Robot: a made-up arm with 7 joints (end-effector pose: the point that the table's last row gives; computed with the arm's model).
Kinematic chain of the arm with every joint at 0, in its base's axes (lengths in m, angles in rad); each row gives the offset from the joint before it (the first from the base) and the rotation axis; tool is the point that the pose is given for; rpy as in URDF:
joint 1: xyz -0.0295 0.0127 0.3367 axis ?
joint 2: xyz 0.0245 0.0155 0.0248 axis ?
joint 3: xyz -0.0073 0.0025 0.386 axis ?
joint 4: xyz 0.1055 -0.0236 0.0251 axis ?
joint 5: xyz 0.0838 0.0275 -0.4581 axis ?
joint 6: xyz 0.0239 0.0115 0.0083 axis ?
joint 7: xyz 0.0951 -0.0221 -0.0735 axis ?
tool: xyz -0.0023 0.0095 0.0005 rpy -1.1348 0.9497 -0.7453
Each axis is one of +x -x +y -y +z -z.
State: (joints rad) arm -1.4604 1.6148 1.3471 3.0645 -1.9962 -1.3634 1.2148
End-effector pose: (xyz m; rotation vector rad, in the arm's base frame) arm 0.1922 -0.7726 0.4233 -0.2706 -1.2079 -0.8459
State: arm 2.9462 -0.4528 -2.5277 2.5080 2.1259 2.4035 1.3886
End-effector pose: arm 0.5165 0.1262 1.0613 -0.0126 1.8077 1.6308
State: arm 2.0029 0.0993 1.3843 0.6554 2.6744 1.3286 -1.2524
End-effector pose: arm -0.5553 -0.1270 0.3925 0.4210 -1.8295 -2.3126
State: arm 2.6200 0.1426 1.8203 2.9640 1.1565 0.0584 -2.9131
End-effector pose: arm -0.2991 0.0160 1.2917 2.0083 -0.4795 1.2721
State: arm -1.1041 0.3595 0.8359 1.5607 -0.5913 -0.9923 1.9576
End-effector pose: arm 0.5945 -0.2364 0.8393 1.3163 -0.4189 -0.1382
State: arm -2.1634 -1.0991 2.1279 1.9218 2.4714 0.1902 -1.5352
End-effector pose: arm 0.7921 0.2320 0.3735 -0.3547 -0.1030 -0.2765
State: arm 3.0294 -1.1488 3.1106 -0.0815 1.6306 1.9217 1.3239
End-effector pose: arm -0.0890 0.0817 0.1725 -0.5270 -0.9713 0.5802
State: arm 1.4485 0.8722 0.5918 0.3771 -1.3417 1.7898 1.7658
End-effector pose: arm -0.1759 0.2312 0.0622 -2.0593 -0.8544 0.2311
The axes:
joint 1: +z
joint 2: +y
joint 3: +z
joint 4: -y
joint 5: -z
joint 6: +y
joint 7: -z

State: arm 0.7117 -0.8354 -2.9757 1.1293 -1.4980 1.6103 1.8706
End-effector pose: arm -0.4604 -0.4104 0.0524 -0.0745 -1.6541 1.6402
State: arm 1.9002 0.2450 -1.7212 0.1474 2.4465 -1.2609 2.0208
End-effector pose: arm 0.0934 -0.0058 0.4229 -1.6500 1.6298 1.8570
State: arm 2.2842 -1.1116 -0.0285 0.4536 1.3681 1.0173 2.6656
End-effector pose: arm -0.2025 0.2256 0.6972 -0.9963 2.5557 -0.8798
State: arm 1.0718 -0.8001 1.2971 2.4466 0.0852 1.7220 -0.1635
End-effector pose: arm -0.6486 -0.2212 1.0131 -0.6986 -1.4039 1.5886
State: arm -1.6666 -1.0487 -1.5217 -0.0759 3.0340 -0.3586 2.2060
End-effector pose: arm -0.0241 -0.0661 0.3254 0.3694 0.2222 -1.8184
